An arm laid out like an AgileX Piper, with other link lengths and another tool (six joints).
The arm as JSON. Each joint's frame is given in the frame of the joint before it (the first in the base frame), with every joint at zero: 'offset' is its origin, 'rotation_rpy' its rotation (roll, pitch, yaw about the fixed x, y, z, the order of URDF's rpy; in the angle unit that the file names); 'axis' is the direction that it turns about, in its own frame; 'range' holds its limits. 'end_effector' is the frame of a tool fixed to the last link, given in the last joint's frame.
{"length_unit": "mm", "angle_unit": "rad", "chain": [
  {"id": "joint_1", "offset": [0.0, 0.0, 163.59], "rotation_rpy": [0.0, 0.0, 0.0], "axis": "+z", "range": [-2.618, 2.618]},
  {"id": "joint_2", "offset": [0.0, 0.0, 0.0], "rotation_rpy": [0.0, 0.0, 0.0], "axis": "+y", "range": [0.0, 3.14]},
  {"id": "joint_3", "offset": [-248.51, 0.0, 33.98], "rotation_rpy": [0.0, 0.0, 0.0], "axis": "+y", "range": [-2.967, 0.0]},
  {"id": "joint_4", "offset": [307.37, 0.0, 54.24], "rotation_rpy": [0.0, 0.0, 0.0], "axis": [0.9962, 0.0, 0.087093], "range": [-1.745, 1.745]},
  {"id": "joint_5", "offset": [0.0, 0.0, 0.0], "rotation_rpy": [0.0, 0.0, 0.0], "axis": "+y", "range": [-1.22, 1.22]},
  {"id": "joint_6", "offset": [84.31, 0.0, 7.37], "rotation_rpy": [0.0, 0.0, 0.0], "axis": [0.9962, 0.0, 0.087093], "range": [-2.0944, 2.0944]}
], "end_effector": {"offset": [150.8, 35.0, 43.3], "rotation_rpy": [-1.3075, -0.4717, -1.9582]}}
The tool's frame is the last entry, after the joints.
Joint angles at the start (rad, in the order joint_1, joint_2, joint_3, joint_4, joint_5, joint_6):
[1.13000 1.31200 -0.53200 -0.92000 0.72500 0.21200]
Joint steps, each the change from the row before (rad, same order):
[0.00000 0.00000 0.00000 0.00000 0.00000 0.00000]
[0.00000 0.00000 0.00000 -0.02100 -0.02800 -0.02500]
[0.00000 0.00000 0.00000 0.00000 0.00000 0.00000]
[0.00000 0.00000 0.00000 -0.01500 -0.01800 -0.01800]
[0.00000 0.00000 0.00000 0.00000 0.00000 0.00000]
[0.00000 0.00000 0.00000 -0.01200 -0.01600 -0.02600]
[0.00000 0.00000 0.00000 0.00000 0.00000 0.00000]
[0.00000 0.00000 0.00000 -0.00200 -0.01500 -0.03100]
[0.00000 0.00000 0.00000 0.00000 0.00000 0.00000]
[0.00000 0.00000 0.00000 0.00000 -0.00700 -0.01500]
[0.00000 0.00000 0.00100 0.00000 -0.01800 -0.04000]
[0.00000 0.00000 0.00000 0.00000 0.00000 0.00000]
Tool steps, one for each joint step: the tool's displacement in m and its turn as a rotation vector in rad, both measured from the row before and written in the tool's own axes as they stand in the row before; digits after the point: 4 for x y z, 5 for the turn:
[0.0000 0.0000 0.0000 0.00000 0.00000 0.00000]
[0.0034 -0.0047 0.0003 0.03317 0.02202 -0.03256]
[0.0000 0.0000 0.0000 0.00000 0.00000 0.00000]
[0.0023 -0.0028 0.0003 0.02177 0.01513 -0.02423]
[0.0000 0.0000 0.0000 0.00000 0.00000 0.00000]
[0.0015 -0.0024 0.0001 0.02210 0.01278 -0.03021]
[0.0000 0.0000 0.0000 0.00000 0.00000 0.00000]
[0.0003 -0.0027 -0.0004 0.02237 0.00698 -0.02719]
[0.0000 0.0000 0.0000 0.00000 0.00000 0.00000]
[0.0001 -0.0013 -0.0002 0.01053 0.00288 -0.01244]
[-0.0003 -0.0032 -0.0006 0.02723 0.00701 -0.03395]
[0.0000 0.0000 0.0000 0.00000 0.00000 0.00000]

